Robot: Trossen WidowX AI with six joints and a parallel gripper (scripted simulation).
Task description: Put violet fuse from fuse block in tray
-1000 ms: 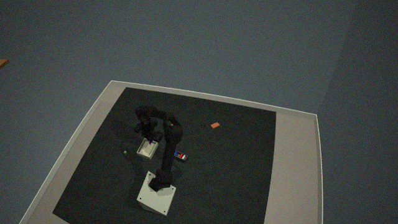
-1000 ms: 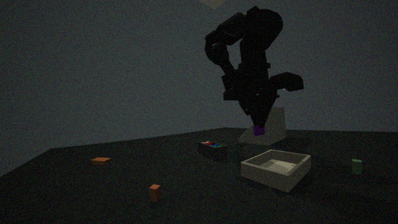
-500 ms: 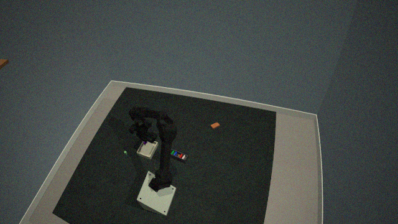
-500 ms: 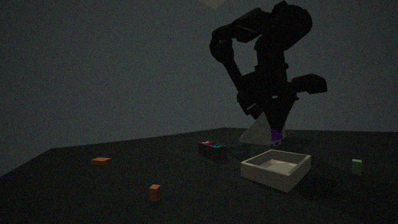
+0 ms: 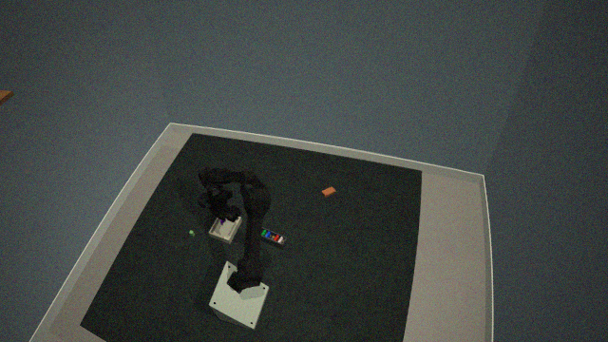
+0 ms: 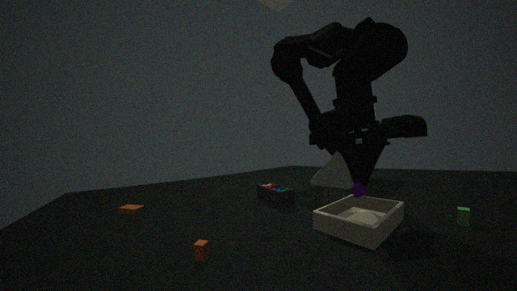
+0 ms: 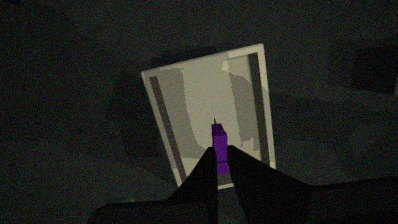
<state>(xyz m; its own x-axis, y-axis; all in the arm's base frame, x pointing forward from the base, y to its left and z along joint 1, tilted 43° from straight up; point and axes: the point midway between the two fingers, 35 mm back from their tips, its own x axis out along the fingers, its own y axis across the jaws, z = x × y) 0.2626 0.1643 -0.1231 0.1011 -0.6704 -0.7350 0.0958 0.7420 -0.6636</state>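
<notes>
My gripper tip is now 1 cm above the violet fuse. Round my gripper tip: green fuse 18 cm to the right, 4 cm below, 3 cm ahead; cream tray 6 cm below; green cube 13 cm to the left, 10 cm behind, 5 cm below.
</notes>
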